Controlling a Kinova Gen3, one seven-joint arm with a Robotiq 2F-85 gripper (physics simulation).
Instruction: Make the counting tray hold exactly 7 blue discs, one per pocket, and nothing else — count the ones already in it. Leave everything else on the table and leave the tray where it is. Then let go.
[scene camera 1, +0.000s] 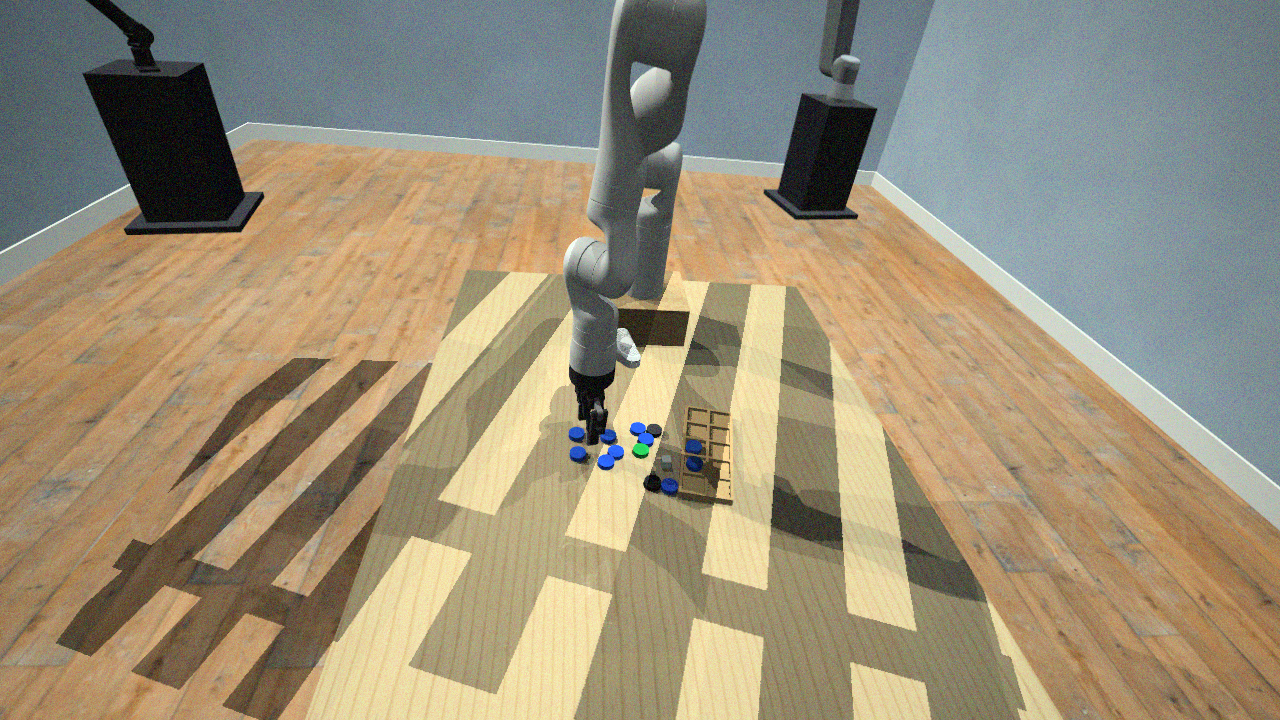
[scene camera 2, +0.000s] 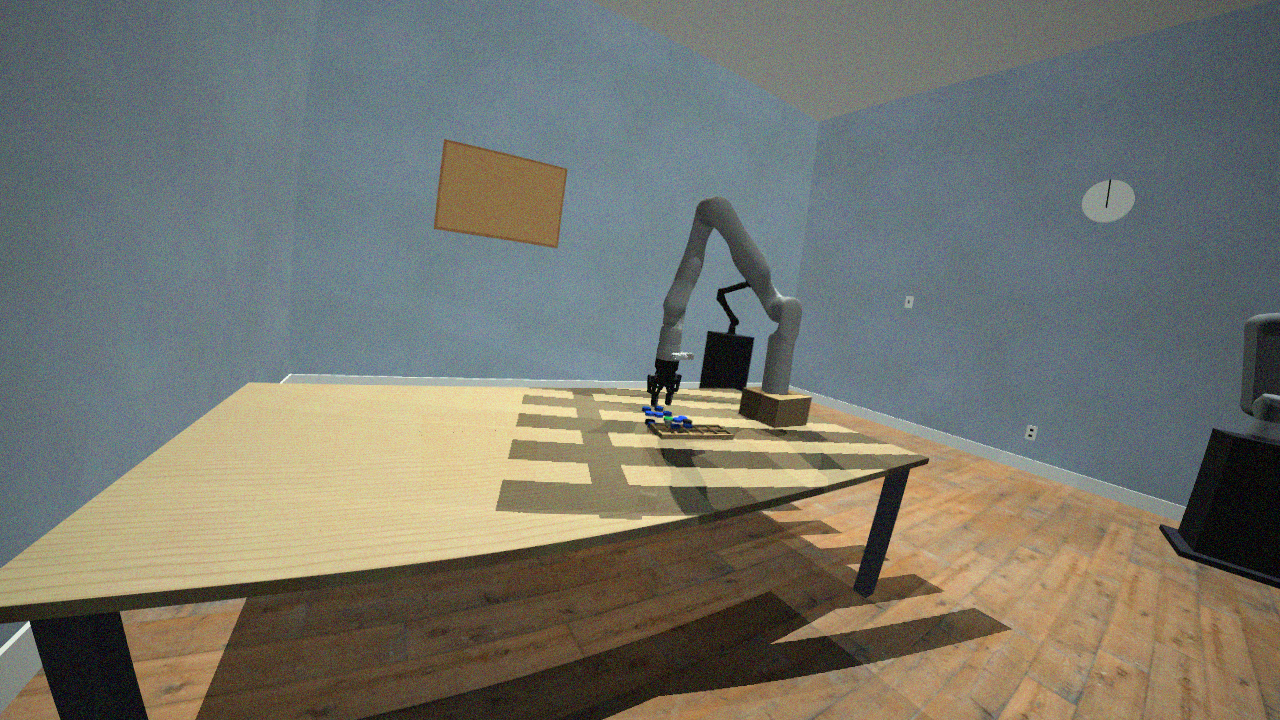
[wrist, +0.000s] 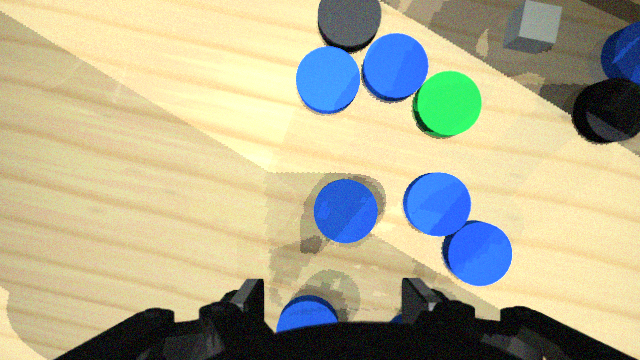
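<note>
The wooden counting tray (scene camera 1: 731, 458) (scene camera 2: 707, 436) has two columns of pockets; two blue discs, one farther back (scene camera 1: 693, 445) and one nearer (scene camera 1: 693, 463), sit in neighbouring left-column pockets. My gripper (scene camera 1: 594, 439) (scene camera 2: 662, 402) (wrist: 332, 301) is open and empty, above the table left of the tray. In the wrist view a blue disc (wrist: 307, 316) (scene camera 1: 576, 433) shows low between the fingertips, partly hidden by the gripper body. Another blue disc (wrist: 345, 211) (scene camera 1: 607, 436) lies just ahead. Two touching blue discs (wrist: 437, 204) (wrist: 480, 253) lie to its right. Another blue disc (scene camera 1: 578, 454) is mostly hidden in the wrist view.
Two blue discs (wrist: 328, 80) (wrist: 395, 66) lie by a black disc (wrist: 349, 20) (scene camera 1: 654, 429) and a green disc (wrist: 447, 103) (scene camera 1: 640, 450). A grey cube (wrist: 540, 25) (scene camera 1: 665, 462), a black disc (wrist: 607, 112) (scene camera 1: 652, 483) and a blue disc (wrist: 622, 52) (scene camera 1: 669, 486) are near the tray.
</note>
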